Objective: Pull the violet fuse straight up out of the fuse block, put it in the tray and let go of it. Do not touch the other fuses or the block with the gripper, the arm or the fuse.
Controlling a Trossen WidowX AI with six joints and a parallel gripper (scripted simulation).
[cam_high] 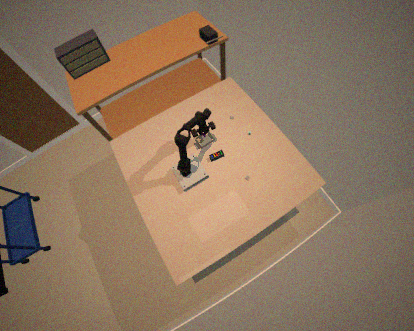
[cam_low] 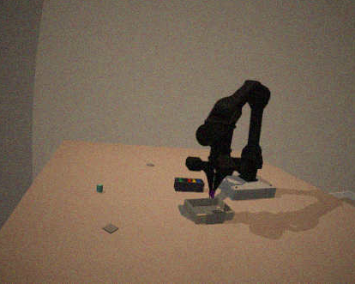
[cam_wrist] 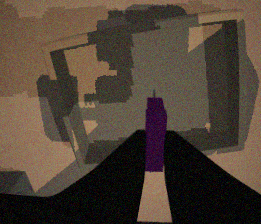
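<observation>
Now: the square tray 8 cm below my gripper tip. Round my gripper tip: teal cube (32 cm ahead, 20 cm to the right, 7 cm below).
</observation>
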